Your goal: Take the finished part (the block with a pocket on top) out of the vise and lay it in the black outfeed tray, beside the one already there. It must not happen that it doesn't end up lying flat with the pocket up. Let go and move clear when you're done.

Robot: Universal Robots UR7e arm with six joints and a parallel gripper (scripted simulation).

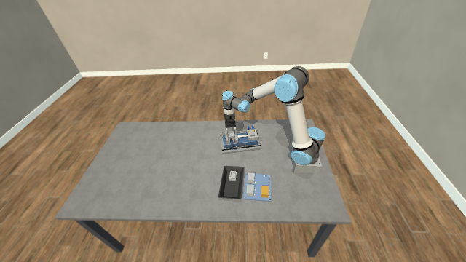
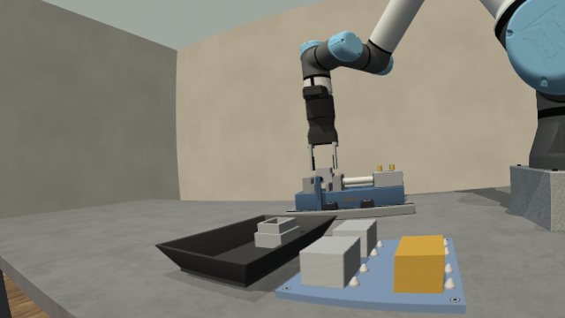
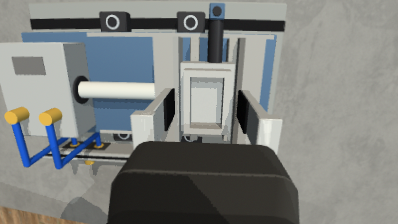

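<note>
Now: the screw rod 8 cm behind my hand, 5 cm below it and 1 cm to the right of it. The rest, counted from my hand: grey cylinder body (16 cm behind, 5 cm below, 3 cm to the right); blue fixture plate (38 cm to the left, 19 cm behind, 12 cm below); blue vise (9 cm below, 6 cm behind, 1 cm to the right).
</note>
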